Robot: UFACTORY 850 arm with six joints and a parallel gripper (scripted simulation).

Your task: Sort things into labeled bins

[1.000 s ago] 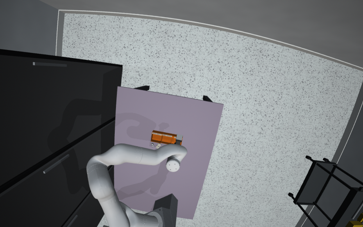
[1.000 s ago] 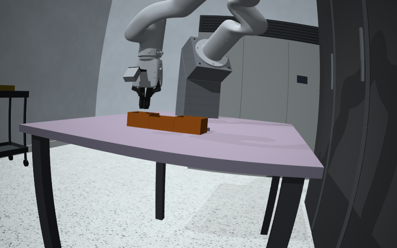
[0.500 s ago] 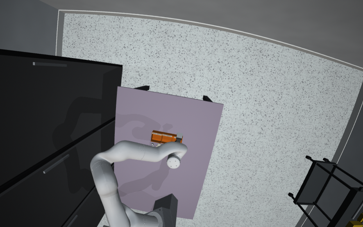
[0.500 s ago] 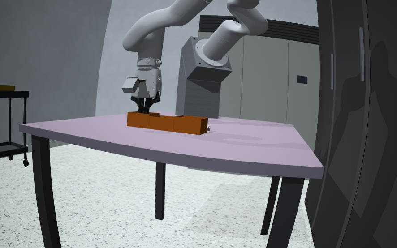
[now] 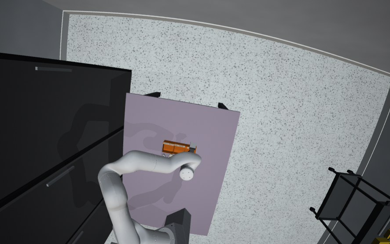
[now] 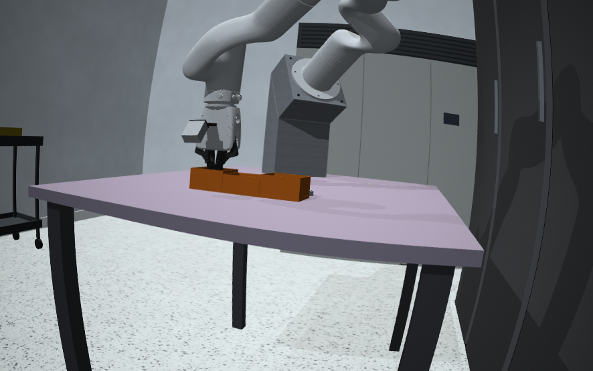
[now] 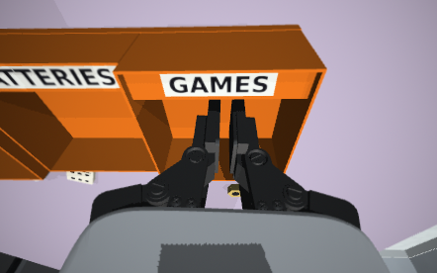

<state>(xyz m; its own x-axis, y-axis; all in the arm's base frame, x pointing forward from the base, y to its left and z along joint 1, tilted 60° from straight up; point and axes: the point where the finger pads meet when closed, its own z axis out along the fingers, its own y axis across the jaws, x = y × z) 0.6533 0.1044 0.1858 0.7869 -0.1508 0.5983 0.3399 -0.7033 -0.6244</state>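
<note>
My hand is 30 mm past the orange bins, 80 mm to the right of it and 10 mm above it. From my hand the other things lie so: grey bolt 60 mm behind, 80 mm to the right, 30 mm below; then brass nut 110 mm behind, 70 mm to the right, 30 mm below; then blue USB stick 90 mm behind, 30 mm below.
</note>
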